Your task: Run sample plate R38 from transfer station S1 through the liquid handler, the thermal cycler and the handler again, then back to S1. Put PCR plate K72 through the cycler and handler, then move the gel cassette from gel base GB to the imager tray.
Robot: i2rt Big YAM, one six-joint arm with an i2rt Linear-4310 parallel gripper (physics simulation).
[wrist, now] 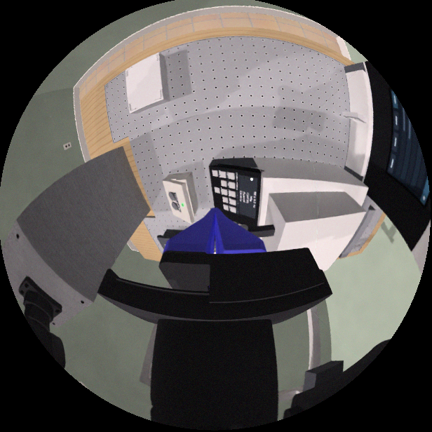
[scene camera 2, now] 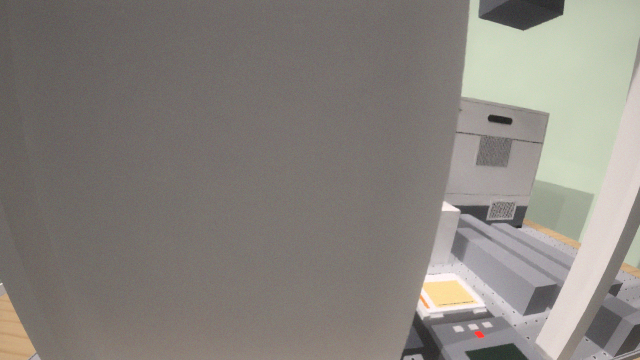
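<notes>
My gripper (wrist: 214, 213) is shut and empty, its blue fingertips together. It points toward the thermal cycler, whose black keypad panel (wrist: 231, 194) and white body (wrist: 305, 239) show just beyond the tips in the wrist view. I cannot tell whether the fingertips touch it. A white square piece with a yellow face (scene camera 2: 450, 293) lies behind a grey device in scene camera 2; I cannot tell whether it is the gel cassette. Plates R38 and K72 cannot be made out in either view. The gripper does not show in scene camera 2.
A large grey surface (scene camera 2: 225, 175) blocks most of scene camera 2. Grey rails (scene camera 2: 505, 270) and a tall light-grey machine (scene camera 2: 500, 165) stand behind. The wrist view shows a cream box with a green light (wrist: 180, 198), a white box (wrist: 145, 84), a dark grey panel (wrist: 85, 215) and a screen (wrist: 410, 145).
</notes>
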